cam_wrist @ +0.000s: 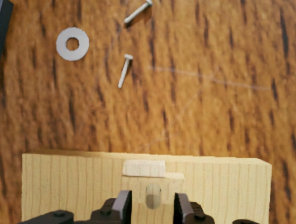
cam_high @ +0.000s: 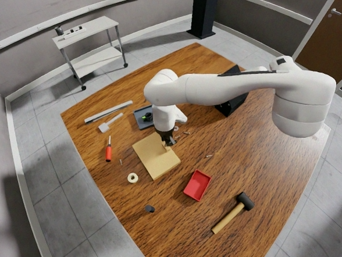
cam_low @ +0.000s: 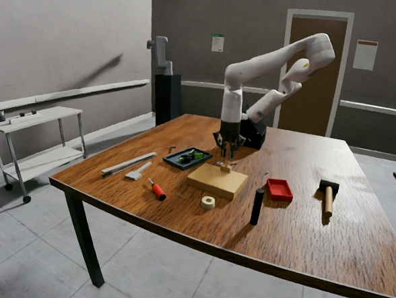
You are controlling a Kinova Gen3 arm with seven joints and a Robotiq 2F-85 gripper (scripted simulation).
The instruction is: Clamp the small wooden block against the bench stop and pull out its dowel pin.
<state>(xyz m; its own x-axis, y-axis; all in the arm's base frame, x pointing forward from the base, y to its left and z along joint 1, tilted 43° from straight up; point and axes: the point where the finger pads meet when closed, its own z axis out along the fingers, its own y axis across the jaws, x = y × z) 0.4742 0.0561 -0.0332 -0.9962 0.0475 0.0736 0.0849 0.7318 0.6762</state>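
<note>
Now: the pale dowel pin 50 mm below my hand. From my hand the other things lie so: wooden block 70 mm below; bench board 50 mm ahead, 10 mm to the right, 90 mm below; red bin 230 mm to the left, 100 mm below.
</note>
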